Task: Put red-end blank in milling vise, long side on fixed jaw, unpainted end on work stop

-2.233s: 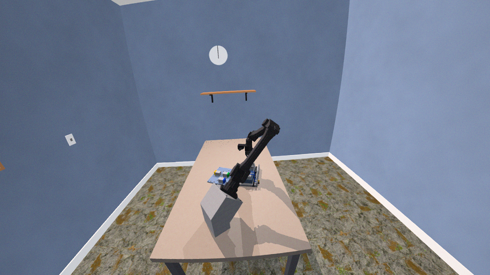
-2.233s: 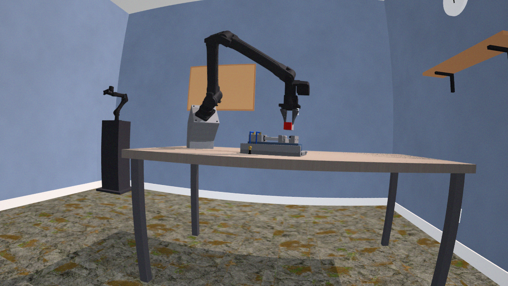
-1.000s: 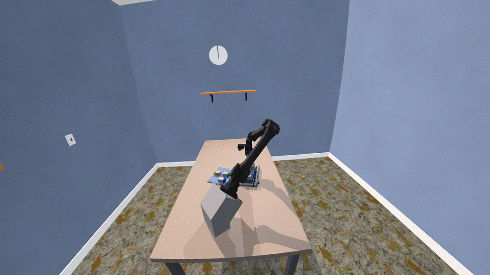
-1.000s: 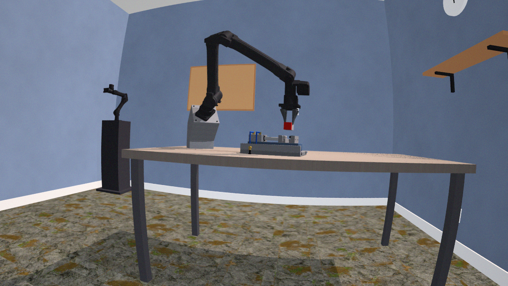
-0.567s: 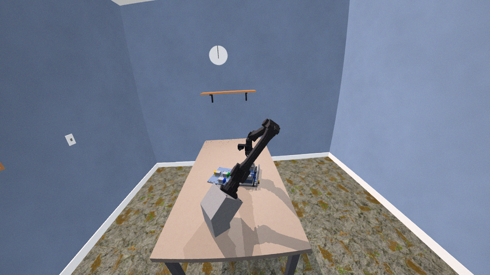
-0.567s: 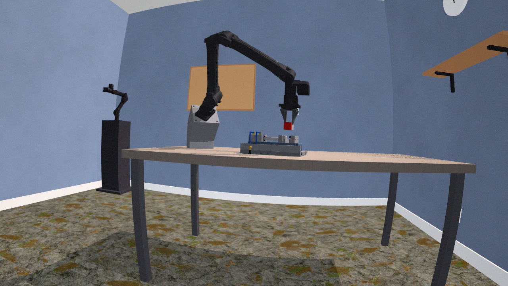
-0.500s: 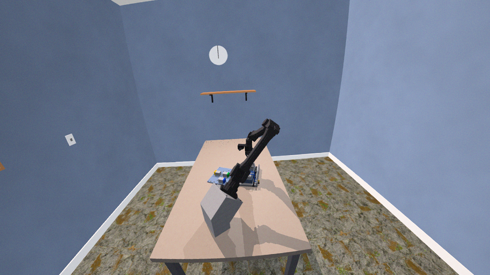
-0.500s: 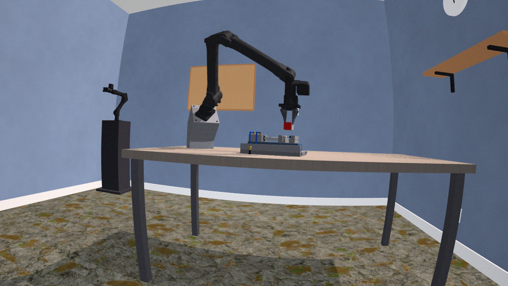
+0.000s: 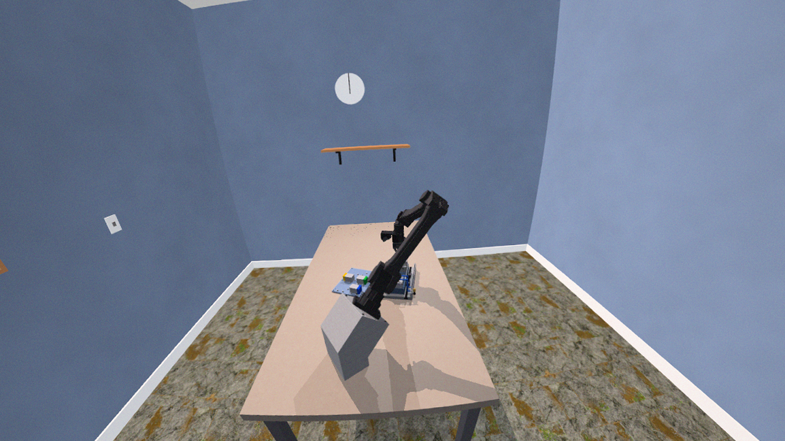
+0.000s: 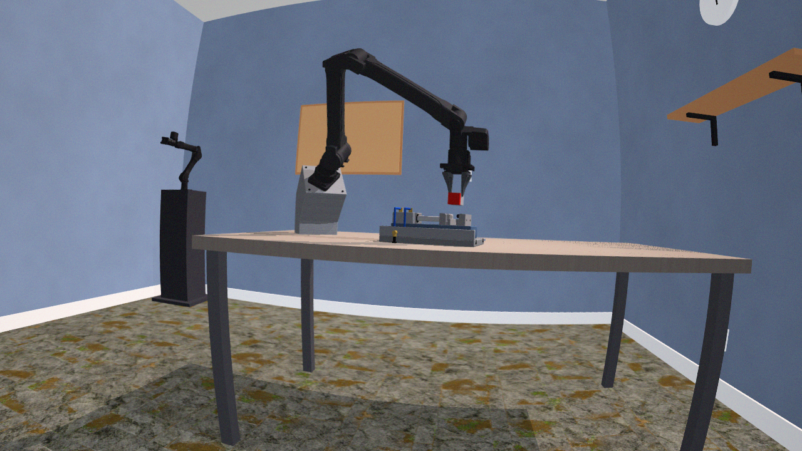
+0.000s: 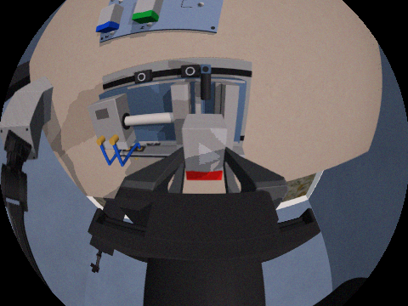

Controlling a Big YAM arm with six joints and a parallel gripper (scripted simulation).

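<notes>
The work stop is 20 mm ahead of my hand, 50 mm to the left of it and 70 mm below it. Round my hand: green-ended blank (30 mm behind, 240 mm to the left, 140 mm below); blue plate (10 mm behind, 280 mm to the left, 160 mm below); vise (60 mm behind, 30 mm to the left, 120 mm below).
</notes>
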